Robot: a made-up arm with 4 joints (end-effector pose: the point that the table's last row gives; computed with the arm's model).
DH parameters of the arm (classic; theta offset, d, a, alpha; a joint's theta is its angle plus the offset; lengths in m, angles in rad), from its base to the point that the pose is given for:
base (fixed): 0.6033 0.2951 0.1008 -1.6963
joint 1: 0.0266 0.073 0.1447 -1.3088
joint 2: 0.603 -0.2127 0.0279 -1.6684
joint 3: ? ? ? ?
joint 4: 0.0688 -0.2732 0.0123 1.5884
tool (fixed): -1.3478 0.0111 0 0
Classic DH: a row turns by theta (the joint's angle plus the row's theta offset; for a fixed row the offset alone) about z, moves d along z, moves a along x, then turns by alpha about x.
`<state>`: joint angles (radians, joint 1 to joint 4).
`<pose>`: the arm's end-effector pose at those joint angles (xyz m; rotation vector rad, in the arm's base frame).
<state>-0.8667 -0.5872 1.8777 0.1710</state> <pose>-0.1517 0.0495 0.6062 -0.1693 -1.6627 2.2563</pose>
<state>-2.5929 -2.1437 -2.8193 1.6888</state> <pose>0.0387 -0.0520 0.2300 -0.8328 0.2417 0.3778</pose>
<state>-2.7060 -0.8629 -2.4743 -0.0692</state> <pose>-0.0359 0.0865 0.2064 0.9921 1.0086 1.2253</pose>
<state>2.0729 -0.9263 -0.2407 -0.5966</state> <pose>0.0376 0.1696 -0.0796 -1.3061 -1.7335 1.9518</pose>
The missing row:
joint 3: 1.3635 0.1349 0.0352 -0.5541
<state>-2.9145 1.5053 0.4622 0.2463</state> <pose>0.0328 -0.2286 0.1343 -1.7697 1.5837 -1.1114</pose>
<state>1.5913 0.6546 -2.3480 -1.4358</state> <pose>0.1031 0.2238 0.0792 -0.0976 1.6708 1.6473</pose>
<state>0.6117 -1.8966 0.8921 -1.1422</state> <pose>0.2195 0.3507 0.5123 -1.0798 -2.0520 -0.9389</pose>
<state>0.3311 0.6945 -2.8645 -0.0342</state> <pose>0.1812 0.3451 0.3705 -1.3201 -0.5828 1.5488</pose>
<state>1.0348 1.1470 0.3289 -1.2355</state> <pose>0.4116 0.0541 0.2339 1.7680 -0.2546 -0.9485</pose>
